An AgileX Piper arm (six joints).
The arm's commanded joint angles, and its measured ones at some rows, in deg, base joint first. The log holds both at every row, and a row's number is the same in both.
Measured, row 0: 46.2, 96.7, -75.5, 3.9, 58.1, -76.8
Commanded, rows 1 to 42: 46.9, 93.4, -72.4, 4.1, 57.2, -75.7; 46.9, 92.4, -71.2, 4.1, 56.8, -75.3; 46.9, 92.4, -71.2, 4.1, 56.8, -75.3; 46.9, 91.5, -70.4, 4.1, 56.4, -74.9; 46.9, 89.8, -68.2, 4.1, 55.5, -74.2; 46.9, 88.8, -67.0, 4.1, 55.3, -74.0; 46.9, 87.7, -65.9, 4.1, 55.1, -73.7; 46.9, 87.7, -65.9, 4.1, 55.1, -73.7; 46.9, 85.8, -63.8, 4.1, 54.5, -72.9; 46.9, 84.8, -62.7, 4.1, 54.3, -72.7; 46.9, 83.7, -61.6, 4.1, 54.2, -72.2; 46.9, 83.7, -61.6, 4.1, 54.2, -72.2; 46.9, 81.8, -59.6, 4.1, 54.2, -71.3; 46.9, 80.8, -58.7, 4.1, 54.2, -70.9; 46.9, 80.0, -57.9, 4.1, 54.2, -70.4; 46.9, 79.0, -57.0, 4.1, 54.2, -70.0; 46.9, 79.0, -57.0, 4.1, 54.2, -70.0; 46.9, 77.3, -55.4, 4.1, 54.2, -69.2; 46.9, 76.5, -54.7, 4.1, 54.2, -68.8; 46.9, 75.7, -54.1, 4.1, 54.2, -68.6; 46.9, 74.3, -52.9, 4.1, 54.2, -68.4; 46.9, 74.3, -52.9, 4.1, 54.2, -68.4; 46.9, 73.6, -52.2, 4.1, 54.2, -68.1; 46.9, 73.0, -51.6, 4.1, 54.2, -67.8; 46.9, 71.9, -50.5, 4.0, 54.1, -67.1; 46.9, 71.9, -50.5, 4.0, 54.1, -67.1; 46.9, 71.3, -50.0, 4.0, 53.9, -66.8; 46.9, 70.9, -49.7, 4.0, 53.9, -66.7; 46.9, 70.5, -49.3, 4.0, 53.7, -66.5; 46.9, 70.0, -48.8, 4.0, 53.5, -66.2; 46.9, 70.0, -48.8, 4.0, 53.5, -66.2; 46.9, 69.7, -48.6, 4.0, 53.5, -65.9; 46.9, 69.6, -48.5, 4.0, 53.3, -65.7; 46.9, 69.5, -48.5, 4.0, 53.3, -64.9; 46.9, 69.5, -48.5, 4.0, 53.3, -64.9; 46.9, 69.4, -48.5, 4.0, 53.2, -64.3; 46.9, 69.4, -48.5, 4.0, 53.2, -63.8; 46.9, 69.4, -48.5, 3.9, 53.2, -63.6; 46.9, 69.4, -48.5, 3.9, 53.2, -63.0; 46.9, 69.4, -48.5, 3.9, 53.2, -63.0; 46.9, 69.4, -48.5, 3.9, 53.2, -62.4; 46.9, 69.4, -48.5, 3.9, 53.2, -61.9
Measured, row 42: 46.7, 70.0, -48.5, 4.0, 54.4, -62.9
